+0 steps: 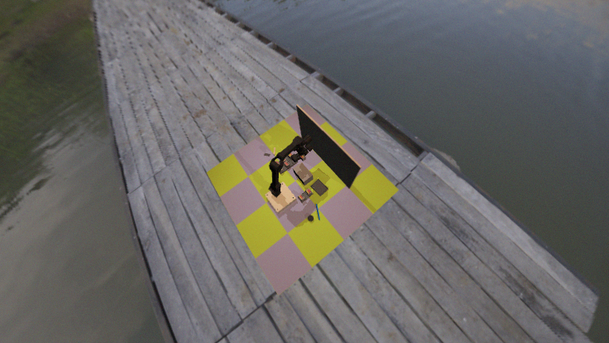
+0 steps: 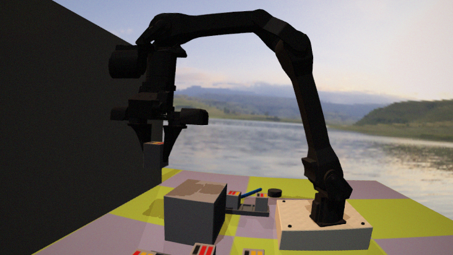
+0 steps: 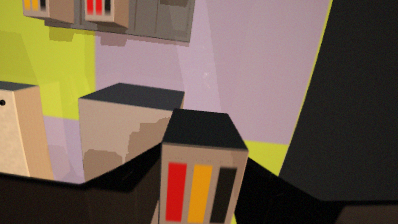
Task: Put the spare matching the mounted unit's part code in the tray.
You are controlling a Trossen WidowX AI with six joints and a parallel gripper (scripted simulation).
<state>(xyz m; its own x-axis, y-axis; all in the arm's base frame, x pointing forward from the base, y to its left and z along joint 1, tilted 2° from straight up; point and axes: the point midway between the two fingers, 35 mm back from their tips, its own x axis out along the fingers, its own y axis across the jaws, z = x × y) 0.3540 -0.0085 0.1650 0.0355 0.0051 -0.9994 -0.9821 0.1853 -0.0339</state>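
Right now the dark tray is 8 cm behind my gripper tip, 24 cm to the right of it and 16 cm below it. The rest, counted from my gripper tip: mounted unit 8 cm behind, 5 cm to the right, 12 cm below; then tan spare 2 cm above; then dark wall 16 cm ahead, 12 cm to the right, 6 cm above.
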